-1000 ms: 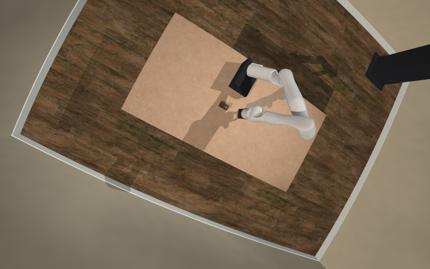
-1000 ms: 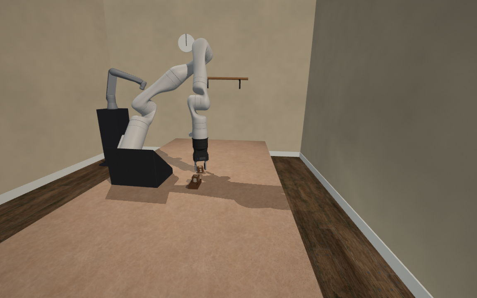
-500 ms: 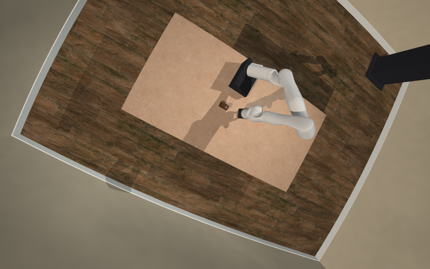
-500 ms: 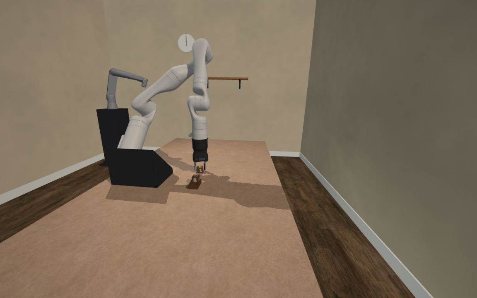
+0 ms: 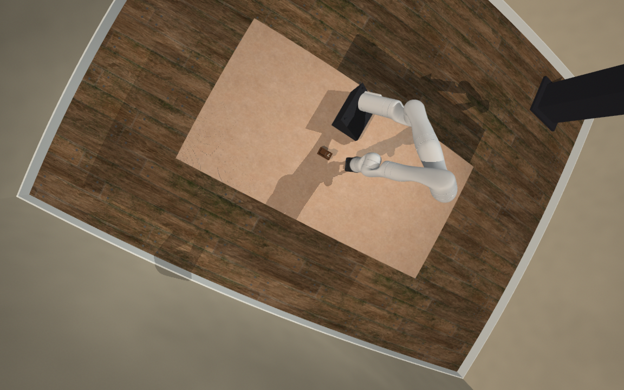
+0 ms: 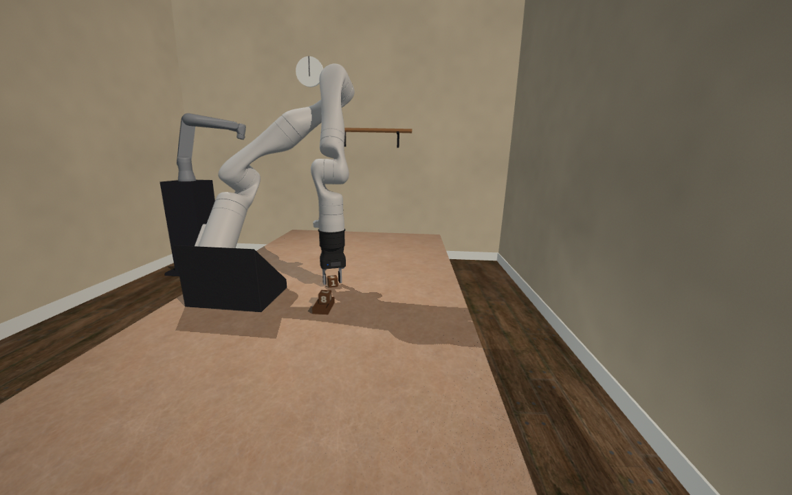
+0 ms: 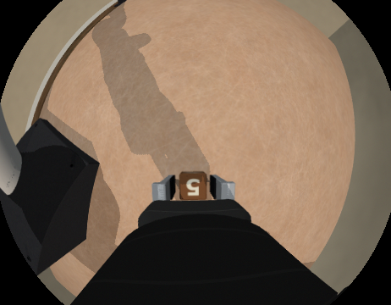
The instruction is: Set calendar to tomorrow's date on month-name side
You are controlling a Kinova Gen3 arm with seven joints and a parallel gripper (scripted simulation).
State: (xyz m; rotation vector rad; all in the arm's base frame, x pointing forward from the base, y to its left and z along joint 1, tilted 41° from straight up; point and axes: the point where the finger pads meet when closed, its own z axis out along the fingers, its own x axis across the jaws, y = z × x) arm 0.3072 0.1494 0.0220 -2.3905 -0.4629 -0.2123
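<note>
Now: the brown cube 1 cm below my hand. Also, from my hand: dark wooden tray: 1 cm ahead, 16 cm to the right, 2 cm below.
</note>
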